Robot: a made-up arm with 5 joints. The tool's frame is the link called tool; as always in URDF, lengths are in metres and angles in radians. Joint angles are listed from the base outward. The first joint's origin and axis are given. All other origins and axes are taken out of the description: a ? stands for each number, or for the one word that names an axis. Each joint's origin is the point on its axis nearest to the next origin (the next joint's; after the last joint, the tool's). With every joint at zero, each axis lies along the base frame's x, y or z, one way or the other. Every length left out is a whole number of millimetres.
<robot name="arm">
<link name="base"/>
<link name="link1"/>
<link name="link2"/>
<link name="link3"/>
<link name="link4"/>
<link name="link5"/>
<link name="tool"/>
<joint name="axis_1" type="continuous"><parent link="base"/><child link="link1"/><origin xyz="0 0 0.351" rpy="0 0 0"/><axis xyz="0 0 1"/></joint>
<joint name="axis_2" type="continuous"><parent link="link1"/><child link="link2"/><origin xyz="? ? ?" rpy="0 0 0"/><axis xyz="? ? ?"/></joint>
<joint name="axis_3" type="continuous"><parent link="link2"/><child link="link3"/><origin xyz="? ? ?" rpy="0 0 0"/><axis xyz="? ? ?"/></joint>
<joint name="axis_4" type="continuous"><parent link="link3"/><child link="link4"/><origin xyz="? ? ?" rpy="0 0 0"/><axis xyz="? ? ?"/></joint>
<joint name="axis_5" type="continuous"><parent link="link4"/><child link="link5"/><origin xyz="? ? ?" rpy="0 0 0"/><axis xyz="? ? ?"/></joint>
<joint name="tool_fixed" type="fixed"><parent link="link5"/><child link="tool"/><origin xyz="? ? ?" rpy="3.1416 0 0"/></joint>
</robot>
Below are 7 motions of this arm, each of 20 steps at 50 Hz.
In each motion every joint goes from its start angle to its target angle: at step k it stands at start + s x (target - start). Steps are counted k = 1, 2, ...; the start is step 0. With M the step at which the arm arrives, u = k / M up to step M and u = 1 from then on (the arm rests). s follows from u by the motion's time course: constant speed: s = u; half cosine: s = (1 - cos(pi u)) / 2; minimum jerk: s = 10 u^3 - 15 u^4 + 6 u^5.
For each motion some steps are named. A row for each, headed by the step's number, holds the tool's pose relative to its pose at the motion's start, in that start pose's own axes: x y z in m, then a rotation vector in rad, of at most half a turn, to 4 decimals.
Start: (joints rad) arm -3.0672 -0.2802 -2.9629 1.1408 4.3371
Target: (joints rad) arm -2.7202 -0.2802 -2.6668 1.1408 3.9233
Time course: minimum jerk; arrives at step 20
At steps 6, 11, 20:
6: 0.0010 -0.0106 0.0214 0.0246 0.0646 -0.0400
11: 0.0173 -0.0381 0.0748 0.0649 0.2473 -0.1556
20: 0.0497 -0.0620 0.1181 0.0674 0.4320 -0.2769

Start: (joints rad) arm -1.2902 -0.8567 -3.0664 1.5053 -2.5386
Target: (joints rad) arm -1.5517 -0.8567 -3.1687 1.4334 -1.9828
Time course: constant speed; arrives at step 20
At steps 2, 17, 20:
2: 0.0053 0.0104 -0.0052 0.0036 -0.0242 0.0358
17: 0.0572 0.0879 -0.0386 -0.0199 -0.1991 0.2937
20: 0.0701 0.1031 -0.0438 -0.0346 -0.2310 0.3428

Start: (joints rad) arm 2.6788 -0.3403 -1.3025 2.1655 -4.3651
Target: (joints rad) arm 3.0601 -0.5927 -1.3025 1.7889 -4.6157
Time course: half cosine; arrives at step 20
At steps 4, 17, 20:
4: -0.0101 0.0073 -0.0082 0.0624 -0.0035 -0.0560
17: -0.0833 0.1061 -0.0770 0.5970 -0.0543 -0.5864
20: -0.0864 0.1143 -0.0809 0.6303 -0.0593 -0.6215

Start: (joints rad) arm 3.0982 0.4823 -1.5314 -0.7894 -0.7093
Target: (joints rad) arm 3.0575 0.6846 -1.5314 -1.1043 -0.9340
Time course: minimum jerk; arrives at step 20
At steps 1, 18, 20:
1: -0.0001 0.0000 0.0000 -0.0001 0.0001 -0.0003
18: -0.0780 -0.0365 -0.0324 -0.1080 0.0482 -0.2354
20: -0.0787 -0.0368 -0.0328 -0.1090 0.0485 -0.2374

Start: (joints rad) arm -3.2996 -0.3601 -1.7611 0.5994 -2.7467
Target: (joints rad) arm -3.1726 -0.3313 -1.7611 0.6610 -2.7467
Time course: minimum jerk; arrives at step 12
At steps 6, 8, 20:
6: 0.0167 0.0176 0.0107 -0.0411 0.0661 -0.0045
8: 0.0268 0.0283 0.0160 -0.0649 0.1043 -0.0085
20: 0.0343 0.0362 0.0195 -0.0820 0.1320 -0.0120

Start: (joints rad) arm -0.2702 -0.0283 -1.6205 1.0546 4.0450
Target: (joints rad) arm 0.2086 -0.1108 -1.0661 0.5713 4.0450
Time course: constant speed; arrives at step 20
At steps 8, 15, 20:
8: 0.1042 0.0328 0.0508 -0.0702 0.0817 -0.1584
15: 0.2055 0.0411 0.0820 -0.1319 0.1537 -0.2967
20: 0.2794 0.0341 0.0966 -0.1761 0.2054 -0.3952

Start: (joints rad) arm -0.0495 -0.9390 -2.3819 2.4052 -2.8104
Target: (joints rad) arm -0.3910 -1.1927 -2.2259 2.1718 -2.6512
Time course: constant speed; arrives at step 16
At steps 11, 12, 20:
11: 0.0456 0.0316 -0.0357 0.1017 -0.2863 0.2298
12: 0.0501 0.0357 -0.0382 0.1108 -0.3133 0.2483
20: 0.0683 0.0535 -0.0470 0.1471 -0.4228 0.3179

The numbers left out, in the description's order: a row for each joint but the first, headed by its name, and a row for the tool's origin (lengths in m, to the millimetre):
axis_2: xyz 0 0 0, axis 0 1 0
axis_3: xyz 0.044 0 0.232, axis 0 1 0
axis_4: xyz 0.078 0 -0.347, axis 0 1 0
axis_5: xyz 0.099 0 -0.127, axis 0 0 -1
tool: xyz 0 0 0

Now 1 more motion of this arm.
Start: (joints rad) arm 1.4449 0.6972 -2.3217 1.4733 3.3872
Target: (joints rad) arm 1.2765 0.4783 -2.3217 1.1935 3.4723
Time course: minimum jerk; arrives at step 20
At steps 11, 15, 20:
11: -0.0189 -0.0603 -0.1055 -0.0506 -0.2928 0.1459
15: -0.0183 -0.0916 -0.1616 -0.0715 -0.4445 0.2167
20: -0.0165 -0.1021 -0.1810 -0.0779 -0.4966 0.2400

